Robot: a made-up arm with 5 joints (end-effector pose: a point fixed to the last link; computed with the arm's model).
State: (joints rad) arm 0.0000 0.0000 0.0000 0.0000 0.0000
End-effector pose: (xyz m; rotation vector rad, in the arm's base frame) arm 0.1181 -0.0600 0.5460 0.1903 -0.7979 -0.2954
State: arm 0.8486 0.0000 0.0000 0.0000 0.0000
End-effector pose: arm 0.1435 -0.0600 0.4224 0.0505 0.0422 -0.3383
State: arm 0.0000 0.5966 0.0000 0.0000 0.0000
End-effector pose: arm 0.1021 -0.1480 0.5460 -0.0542 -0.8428 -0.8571
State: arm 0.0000 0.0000 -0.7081 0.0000 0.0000
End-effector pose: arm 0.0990 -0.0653 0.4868 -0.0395 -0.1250 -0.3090
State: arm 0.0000 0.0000 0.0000 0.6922 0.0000
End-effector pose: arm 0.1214 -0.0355 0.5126 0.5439 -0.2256 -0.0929
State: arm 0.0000 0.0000 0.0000 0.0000 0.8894
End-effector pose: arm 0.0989 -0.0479 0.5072 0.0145 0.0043 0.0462
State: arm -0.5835 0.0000 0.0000 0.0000 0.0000
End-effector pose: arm 0.0480 -0.0600 0.5994 0.2821 -1.3749 -0.2408
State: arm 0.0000 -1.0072 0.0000 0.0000 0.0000
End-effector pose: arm 0.0325 0.0593 0.5460 0.5602 -0.6164 0.6545
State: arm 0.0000 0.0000 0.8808 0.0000 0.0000
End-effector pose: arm 0.0832 -0.0636 0.6142 0.4851 -1.6308 -0.2389
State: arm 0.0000 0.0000 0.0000 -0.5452 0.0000
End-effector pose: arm 0.0990 -0.0680 0.5717 -0.1185 -1.2320 -0.4482
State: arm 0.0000 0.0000 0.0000 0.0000 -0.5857
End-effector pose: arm 0.1097 -0.0733 0.5718 0.3047 -1.3252 -0.5233
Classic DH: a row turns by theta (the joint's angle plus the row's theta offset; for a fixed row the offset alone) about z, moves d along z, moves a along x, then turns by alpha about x. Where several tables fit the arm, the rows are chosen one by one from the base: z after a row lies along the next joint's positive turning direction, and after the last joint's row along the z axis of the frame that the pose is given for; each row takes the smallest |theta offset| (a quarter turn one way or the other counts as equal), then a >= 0, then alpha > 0; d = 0 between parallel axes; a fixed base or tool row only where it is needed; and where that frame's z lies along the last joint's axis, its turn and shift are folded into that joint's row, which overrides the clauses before.
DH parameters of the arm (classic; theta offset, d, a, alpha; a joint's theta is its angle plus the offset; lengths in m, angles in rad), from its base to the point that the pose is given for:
base (fixed): 0 0.456 -0.006 -1.5708
joint 1: 0 -0.078 -0.027 -1.5708
joint 2: -0.1686 -0.0868 0.062 -1.6045
joint 3: -0.7811 -0.0121 0.0336 -2.1958
joint 4: 0.5266 0.0355 -0.0213 -0.7471
joint 5: 1.1303 -0.0221 -0.0364 -1.1873
tool (fixed): 2.9475 -0.0404 0 0

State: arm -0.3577 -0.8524 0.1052 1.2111 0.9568
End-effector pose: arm -0.0319 0.0389 0.4897 -0.0936 0.7411 1.5389
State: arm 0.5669 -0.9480 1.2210 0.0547 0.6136
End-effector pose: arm 0.0904 0.0299 0.5780 1.1012 -0.6508 0.4999
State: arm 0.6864 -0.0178 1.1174 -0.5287 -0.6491
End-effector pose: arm 0.0991 -0.0823 0.5675 0.2647 -2.1850 -0.8047
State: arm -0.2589 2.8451 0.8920 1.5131 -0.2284
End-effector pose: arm -0.1750 -0.1935 0.5371 -0.1332 -1.4509 -2.1793
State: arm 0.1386 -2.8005 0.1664 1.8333 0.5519
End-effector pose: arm -0.1384 -0.1271 0.5250 0.7842 -1.2227 -2.1218
